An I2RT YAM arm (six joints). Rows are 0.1 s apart.
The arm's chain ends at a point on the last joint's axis. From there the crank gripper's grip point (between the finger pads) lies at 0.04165 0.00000 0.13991 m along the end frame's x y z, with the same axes.
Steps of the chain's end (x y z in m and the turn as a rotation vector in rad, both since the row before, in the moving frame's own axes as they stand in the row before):
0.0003 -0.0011 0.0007 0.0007 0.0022 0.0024
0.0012 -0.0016 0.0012 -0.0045 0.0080 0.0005
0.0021 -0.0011 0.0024 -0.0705 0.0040 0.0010
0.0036 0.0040 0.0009 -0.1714 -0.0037 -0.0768
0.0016 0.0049 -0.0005 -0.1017 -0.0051 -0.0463
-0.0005 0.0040 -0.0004 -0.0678 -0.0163 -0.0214
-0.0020 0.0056 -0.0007 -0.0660 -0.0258 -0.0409
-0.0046 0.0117 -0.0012 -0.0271 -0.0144 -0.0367
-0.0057 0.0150 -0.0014 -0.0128 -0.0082 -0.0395
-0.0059 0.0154 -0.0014 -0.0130 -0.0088 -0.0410
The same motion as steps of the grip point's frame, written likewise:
0.0006 -0.0011 0.0006 0.0007 0.0022 0.0024
0.0023 -0.0010 0.0009 -0.0045 0.0080 0.0005
0.0027 0.0088 0.0019 -0.0705 0.0040 0.0010
0.0039 0.0247 -0.0007 -0.1714 -0.0037 -0.0768
0.0012 0.0172 -0.0009 -0.1017 -0.0051 -0.0463
-0.0027 0.0126 0.0000 -0.0678 -0.0163 -0.0214
-0.0055 0.0132 0.0001 -0.0660 -0.0258 -0.0409
-0.0066 0.0140 -0.0006 -0.0271 -0.0144 -0.0367
-0.0068 0.0152 -0.0011 -0.0128 -0.0082 -0.0395
-0.0071 0.0155 -0.0010 -0.0130 -0.0088 -0.0410

